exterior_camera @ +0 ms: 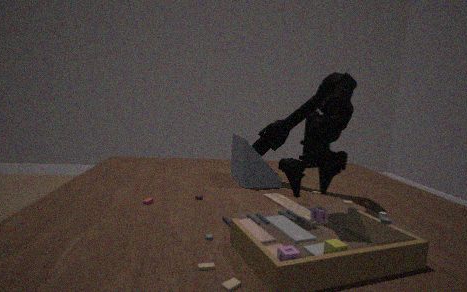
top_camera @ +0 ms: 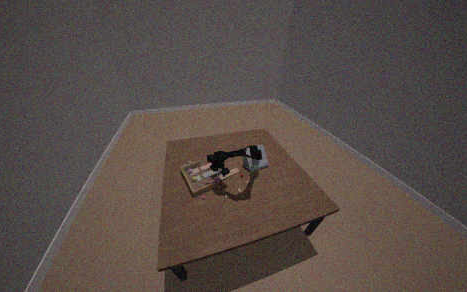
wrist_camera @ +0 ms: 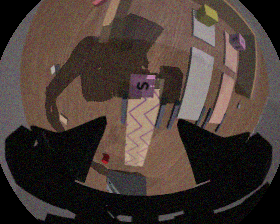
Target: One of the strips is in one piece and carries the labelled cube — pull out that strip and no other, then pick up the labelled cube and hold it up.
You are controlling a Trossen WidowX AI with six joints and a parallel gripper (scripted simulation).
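My gripper tip is now 70 mm past the tan strip, 60 mm above it and 30 mm to the left of it.
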